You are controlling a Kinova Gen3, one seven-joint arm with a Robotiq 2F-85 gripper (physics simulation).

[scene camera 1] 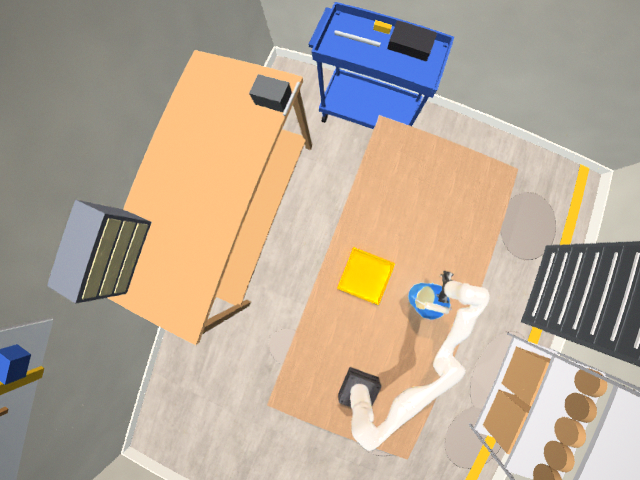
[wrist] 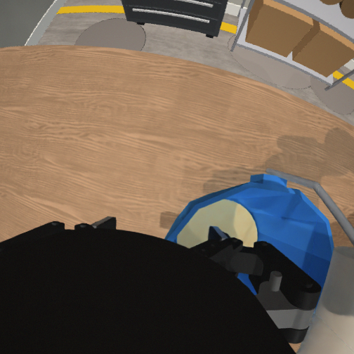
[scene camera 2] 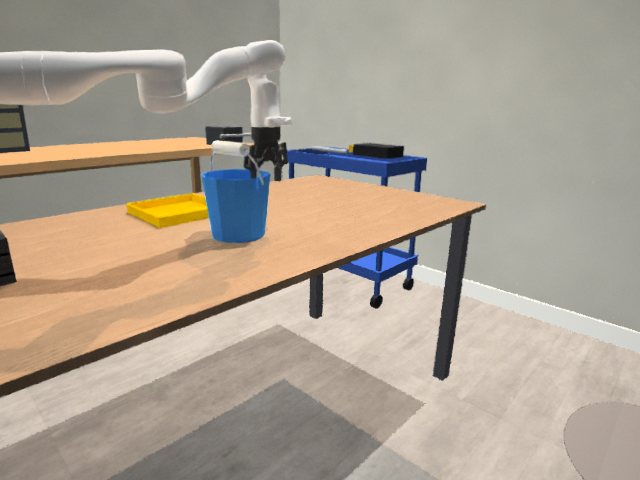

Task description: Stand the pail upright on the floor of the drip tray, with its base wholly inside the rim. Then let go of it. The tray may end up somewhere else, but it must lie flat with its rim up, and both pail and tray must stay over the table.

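Frame: origin at the arm's base, x right, y ahead, z up, level; millimetres.
Seen in the pictures: gripper, between the fingertips: point(scene camera 1: 439, 285); arm's base, origin of its link: point(scene camera 1: 359, 392).
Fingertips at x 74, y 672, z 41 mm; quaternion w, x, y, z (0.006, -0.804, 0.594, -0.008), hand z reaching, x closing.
Offsets run from my fingertips to a thing's top centre. "pt": to the spot under its first point. Level surfaces: height alone.
The blue pail @(pt dx +47, dy -139, dz -10 mm) point(scene camera 1: 433, 314) point(scene camera 2: 237, 209) point(wrist: 300, 225) stands upright on the table, apart from the tray. Its white handle grip @(dx -4, dy -103, dz +113 mm) point(scene camera 1: 434, 306) point(scene camera 2: 230, 148) point(wrist: 336, 292) is raised above the rim. The yellow drip tray @(dx -324, dy -130, dz -100 mm) point(scene camera 1: 366, 276) point(scene camera 2: 168, 211) lies flat, rim up and empty, to the left of the pail in scene camera 1; it does not show in the wrist view. My gripper point(scene camera 1: 445, 286) point(scene camera 2: 265, 171) point(wrist: 161, 232) is open and points down at the pail's rim. One finger is over the pail's opening, the other outside it. Whether a finger touches the wall is hidden.
The wooden table @(dz -130 mm) point(scene camera 1: 434, 180) point(scene camera 2: 351, 206) point(wrist: 100, 125) carries the arm's black base point(scene camera 1: 369, 379). A second table point(scene camera 1: 196, 155) with a dark box point(scene camera 1: 269, 91) stands to the left. A blue cart point(scene camera 1: 379, 64) point(scene camera 2: 385, 166) stands beyond the table's far end.
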